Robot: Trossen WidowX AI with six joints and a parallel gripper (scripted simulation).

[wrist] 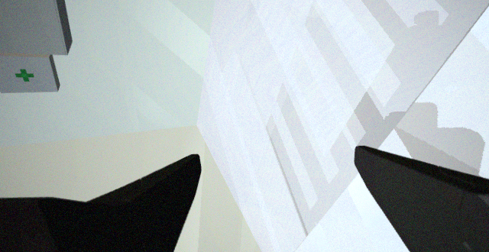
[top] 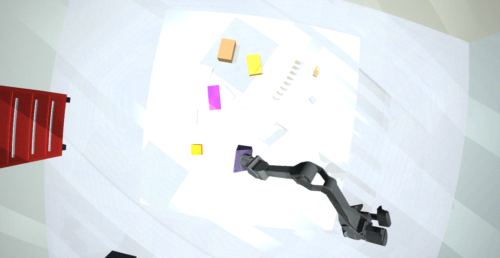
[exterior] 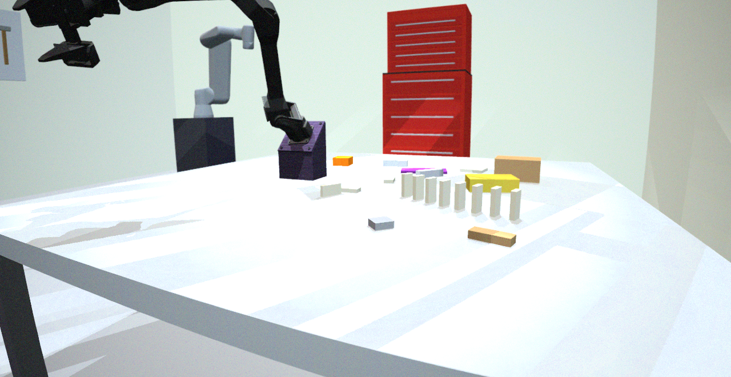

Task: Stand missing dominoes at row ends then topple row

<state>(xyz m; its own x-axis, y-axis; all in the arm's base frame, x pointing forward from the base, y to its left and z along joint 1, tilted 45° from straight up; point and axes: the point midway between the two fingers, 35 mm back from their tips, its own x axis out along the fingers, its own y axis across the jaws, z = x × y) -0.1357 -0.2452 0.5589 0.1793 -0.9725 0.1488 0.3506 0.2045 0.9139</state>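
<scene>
The yellow block lies 66 cm ahead of my gripper tip, 58 cm to the left of it and 30 cm below it. The rest, counted from my gripper tip: grey block (49 cm ahead, 31 cm below, 22 cm to the left); then orange block (88 cm to the left, 30 cm below, 15 cm ahead); then brown block (66 cm ahead, 31 cm below, 20 cm to the left).
</scene>
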